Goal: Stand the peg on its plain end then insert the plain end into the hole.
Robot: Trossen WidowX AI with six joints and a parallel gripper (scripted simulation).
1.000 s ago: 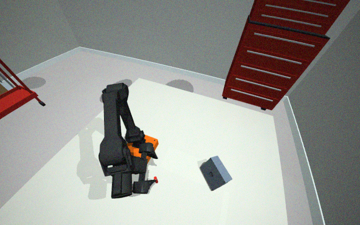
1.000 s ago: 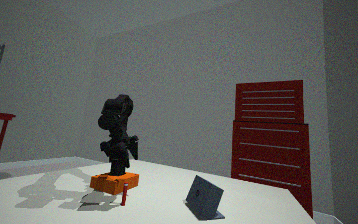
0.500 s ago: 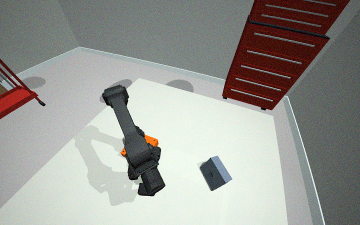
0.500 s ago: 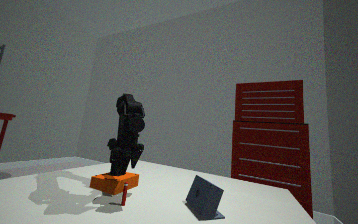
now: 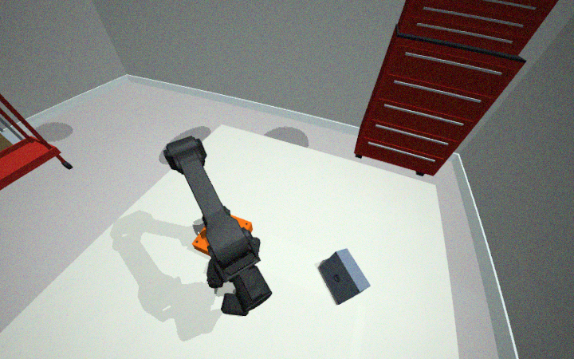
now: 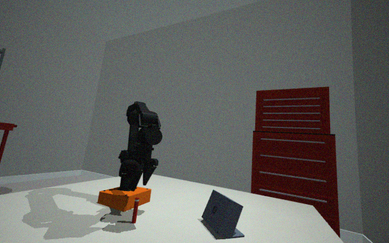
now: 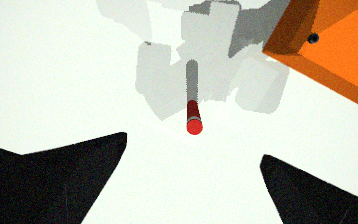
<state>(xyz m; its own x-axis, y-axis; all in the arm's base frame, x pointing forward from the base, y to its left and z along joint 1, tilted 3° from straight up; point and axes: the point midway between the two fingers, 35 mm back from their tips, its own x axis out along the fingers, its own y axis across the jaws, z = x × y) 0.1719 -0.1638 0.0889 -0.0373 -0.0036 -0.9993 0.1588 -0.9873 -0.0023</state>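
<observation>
Now: gripper tip 6 cm above the red peg. Round my gripper tip: grey sloped panel: 29 cm ahead, 10 cm to the left, 6 cm below.
</observation>
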